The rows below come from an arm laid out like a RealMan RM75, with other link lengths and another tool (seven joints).
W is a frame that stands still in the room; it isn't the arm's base.
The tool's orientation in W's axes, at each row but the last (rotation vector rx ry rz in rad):
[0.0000, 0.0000, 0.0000]
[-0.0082, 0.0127, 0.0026]
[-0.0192, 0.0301, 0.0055]
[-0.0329, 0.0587, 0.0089]
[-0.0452, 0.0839, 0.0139]
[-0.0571, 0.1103, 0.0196]
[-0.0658, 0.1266, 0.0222]
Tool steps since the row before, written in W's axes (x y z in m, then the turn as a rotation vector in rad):
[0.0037, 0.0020, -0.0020, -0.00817, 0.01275, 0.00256]
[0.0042, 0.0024, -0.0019, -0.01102, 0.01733, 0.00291]
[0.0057, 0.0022, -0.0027, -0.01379, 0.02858, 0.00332]
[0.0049, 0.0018, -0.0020, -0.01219, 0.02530, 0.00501]
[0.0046, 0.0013, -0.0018, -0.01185, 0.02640, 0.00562]
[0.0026, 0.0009, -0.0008, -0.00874, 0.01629, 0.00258]
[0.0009, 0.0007, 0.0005, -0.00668, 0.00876, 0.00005]
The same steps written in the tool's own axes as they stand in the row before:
[0.0037, 0.0020, -0.0020, -0.00817, 0.01275, 0.00256]
[0.0042, 0.0024, -0.0018, -0.01101, 0.01733, 0.00291]
[0.0058, 0.0022, -0.0025, -0.01373, 0.02859, 0.00345]
[0.0050, 0.0018, -0.0016, -0.01226, 0.02524, 0.00512]
[0.0048, 0.0013, -0.0013, -0.01196, 0.02631, 0.00581]
[0.0027, 0.0009, -0.0005, -0.00870, 0.01631, 0.00255]
[0.0008, 0.0006, 0.0007, -0.00647, 0.00891, -0.00020]

